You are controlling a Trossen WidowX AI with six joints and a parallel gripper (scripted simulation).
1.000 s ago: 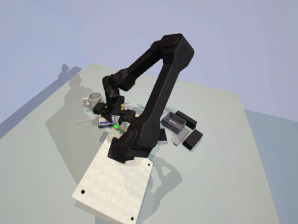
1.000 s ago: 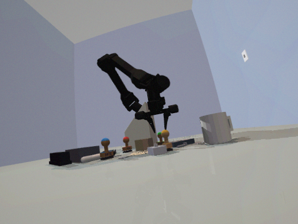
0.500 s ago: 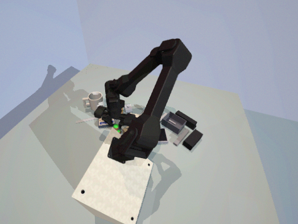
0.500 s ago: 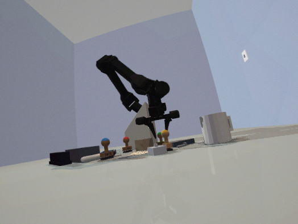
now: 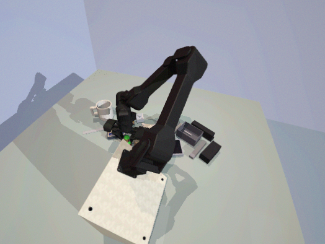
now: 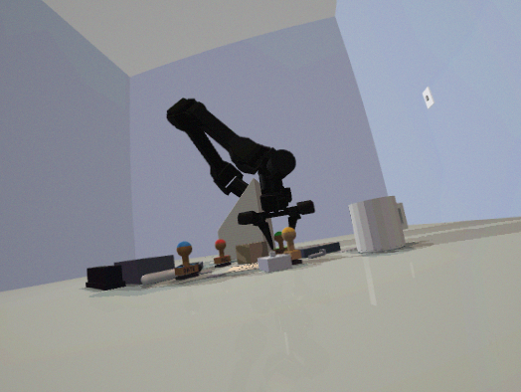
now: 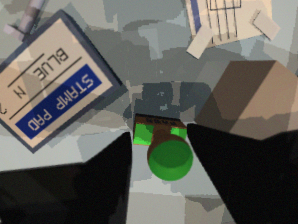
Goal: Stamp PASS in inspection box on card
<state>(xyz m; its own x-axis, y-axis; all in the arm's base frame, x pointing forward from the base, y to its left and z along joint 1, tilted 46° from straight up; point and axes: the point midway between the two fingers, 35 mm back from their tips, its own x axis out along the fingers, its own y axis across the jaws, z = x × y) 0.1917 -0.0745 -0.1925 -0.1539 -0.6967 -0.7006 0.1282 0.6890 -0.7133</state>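
Right now the green-knobbed stamp is right at my gripper tip. The rest, counted from my gripper tip: cardboard box (7 cm to the right); then blue stamp pad (7 cm to the left, 5 cm ahead, 1 cm below); then card (10 cm ahead, 8 cm to the right, 2 cm below).
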